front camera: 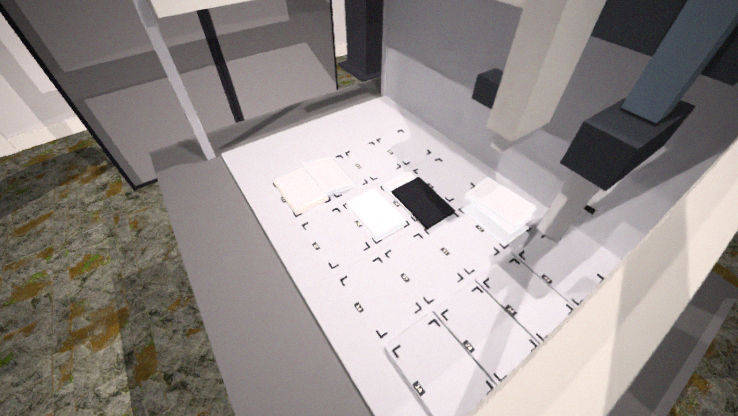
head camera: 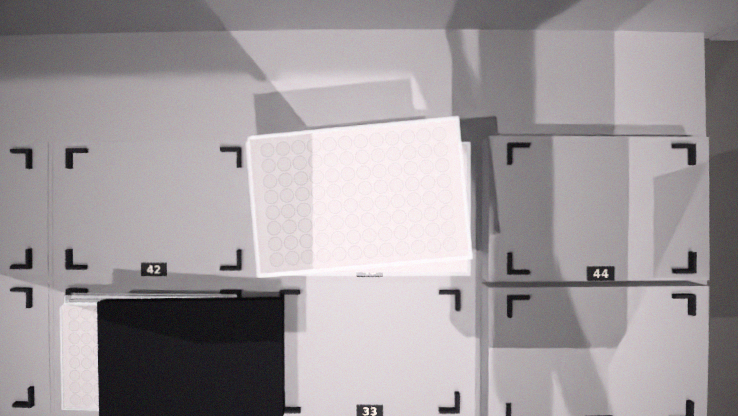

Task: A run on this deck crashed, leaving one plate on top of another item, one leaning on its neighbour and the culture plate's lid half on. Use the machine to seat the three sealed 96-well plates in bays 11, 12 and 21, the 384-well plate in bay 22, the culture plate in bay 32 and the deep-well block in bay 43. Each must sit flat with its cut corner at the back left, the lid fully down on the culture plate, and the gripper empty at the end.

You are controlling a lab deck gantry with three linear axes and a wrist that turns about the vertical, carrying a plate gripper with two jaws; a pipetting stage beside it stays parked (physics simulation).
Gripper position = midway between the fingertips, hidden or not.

I see my gripper (front camera: 566, 219), a deep-well block (head camera: 462, 267), a black lid (head camera: 149, 349), a cream plate (front camera: 300, 193) and a bay 31 (front camera: 375, 162).
The deep-well block also shows in the front camera view (front camera: 501, 233). The black lid also shows in the front camera view (front camera: 418, 197). The head camera view misses the cream plate: it is out of frame.
